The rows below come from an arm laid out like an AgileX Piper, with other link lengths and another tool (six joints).
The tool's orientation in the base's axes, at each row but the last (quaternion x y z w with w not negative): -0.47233 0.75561 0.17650 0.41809; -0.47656 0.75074 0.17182 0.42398; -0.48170 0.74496 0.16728 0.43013; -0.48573 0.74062 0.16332 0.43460; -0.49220 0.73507 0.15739 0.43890; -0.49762 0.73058 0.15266 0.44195; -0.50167 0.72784 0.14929 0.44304; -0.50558 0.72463 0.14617 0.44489; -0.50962 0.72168 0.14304 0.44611; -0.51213 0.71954 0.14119 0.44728; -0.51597 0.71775 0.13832 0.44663; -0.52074 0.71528 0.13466 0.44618
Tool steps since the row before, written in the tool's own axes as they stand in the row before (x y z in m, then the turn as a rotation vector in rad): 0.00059 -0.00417 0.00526 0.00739 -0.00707 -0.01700; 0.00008 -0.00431 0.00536 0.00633 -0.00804 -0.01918; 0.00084 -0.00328 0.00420 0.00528 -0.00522 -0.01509; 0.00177 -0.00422 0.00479 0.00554 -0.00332 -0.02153; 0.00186 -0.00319 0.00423 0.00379 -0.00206 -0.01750; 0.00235 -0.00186 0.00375 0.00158 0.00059 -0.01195; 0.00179 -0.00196 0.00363 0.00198 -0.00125 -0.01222; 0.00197 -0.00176 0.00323 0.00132 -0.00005 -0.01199; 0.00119 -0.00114 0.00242 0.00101 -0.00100 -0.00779; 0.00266 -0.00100 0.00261 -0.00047 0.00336 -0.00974; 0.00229 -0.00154 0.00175 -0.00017 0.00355 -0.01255; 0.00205 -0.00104 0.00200 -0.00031 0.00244 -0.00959
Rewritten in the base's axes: 0.00592 0.00110 -0.00303 -0.00333 -0.01891 0.00500; 0.00623 0.00141 -0.00255 -0.00332 -0.02022 0.00726; 0.00470 0.00073 -0.00254 -0.00362 -0.01555 0.00529; 0.00569 0.00016 -0.00338 -0.00842 -0.01907 0.00840; 0.00458 0.00023 -0.00324 -0.00730 -0.01479 0.00727; 0.00319 0.00024 -0.00358 -0.00659 -0.00859 0.00534; 0.00330 0.00045 -0.00302 -0.00518 -0.00984 0.00559; 0.00294 0.00017 -0.00296 -0.00604 -0.00875 0.00570; 0.00209 0.00038 -0.00201 -0.00310 -0.00620 0.00382; 0.00197 -0.00033 -0.00330 -0.00773 -0.00469 0.00497; 0.00205 -0.00092 -0.00238 -0.00931 -0.00665 0.00626; 0.00177 -0.00040 -0.00244 -0.00687 -0.00508 0.00500
